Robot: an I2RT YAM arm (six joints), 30 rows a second.
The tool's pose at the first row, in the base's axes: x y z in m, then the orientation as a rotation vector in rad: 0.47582 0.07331 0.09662 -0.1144 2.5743 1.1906
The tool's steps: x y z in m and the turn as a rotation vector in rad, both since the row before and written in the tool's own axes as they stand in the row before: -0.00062 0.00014 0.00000 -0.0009 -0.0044 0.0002; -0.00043 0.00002 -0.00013 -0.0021 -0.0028 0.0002; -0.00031 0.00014 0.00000 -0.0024 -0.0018 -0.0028; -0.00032 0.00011 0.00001 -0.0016 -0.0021 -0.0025; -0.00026 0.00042 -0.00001 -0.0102 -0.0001 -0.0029; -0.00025 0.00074 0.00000 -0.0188 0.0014 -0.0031; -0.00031 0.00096 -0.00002 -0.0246 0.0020 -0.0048; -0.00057 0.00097 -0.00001 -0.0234 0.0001 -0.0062; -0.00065 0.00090 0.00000 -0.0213 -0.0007 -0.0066; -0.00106 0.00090 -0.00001 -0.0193 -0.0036 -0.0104; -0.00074 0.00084 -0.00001 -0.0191 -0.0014 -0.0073; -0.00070 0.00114 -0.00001 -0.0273 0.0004 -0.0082
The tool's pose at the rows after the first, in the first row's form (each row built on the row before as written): 0.47638 0.07337 0.09691 -0.1116 2.5701 1.1908; 0.47675 0.07326 0.09714 -0.1101 2.5666 1.1929; 0.47702 0.07333 0.09734 -0.1131 2.5627 1.1946; 0.47730 0.07339 0.09751 -0.1153 2.5591 1.1953; 0.47746 0.07364 0.09791 -0.1212 2.5522 1.2074; 0.47754 0.07410 0.09854 -0.1302 2.5414 1.2308; 0.47762 0.07467 0.09937 -0.1431 2.5268 1.2611; 0.47794 0.07522 0.10030 -0.1562 2.5104 1.2887; 0.47834 0.07572 0.10121 -0.1687 2.4942 1.3130; 0.47911 0.07618 0.10227 -0.1833 2.4750 1.3324; 0.47958 0.07661 0.10319 -0.1956 2.4589 1.3531; 0.47992 0.07719 0.10434 -0.2122 2.4384 1.3839
